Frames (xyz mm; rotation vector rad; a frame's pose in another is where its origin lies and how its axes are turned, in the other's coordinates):
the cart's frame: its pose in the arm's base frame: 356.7 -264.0 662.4 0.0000 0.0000 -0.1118
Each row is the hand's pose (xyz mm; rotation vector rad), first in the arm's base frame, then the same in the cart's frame.
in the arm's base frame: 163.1 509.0 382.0 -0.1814 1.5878 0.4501
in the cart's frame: -278.6 746.6 -280.4 -0.2711 1.5828 0.5368
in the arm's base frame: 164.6 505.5 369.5 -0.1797 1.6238 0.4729
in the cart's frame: -276.8 743.3 -292.9 -0.2715 1.6194 0.5584
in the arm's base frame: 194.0 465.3 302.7 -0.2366 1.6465 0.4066
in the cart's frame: -243.1 706.6 -359.7 -0.3297 1.6379 0.4911
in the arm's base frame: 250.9 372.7 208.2 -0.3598 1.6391 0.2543
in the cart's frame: -176.2 620.9 -454.2 -0.4521 1.6211 0.3384
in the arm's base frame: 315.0 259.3 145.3 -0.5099 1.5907 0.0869
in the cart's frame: -99.8 515.4 -517.1 -0.5987 1.5617 0.1714
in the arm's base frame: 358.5 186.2 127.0 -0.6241 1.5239 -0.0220
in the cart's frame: -48.4 447.6 -535.4 -0.7084 1.4870 0.0633
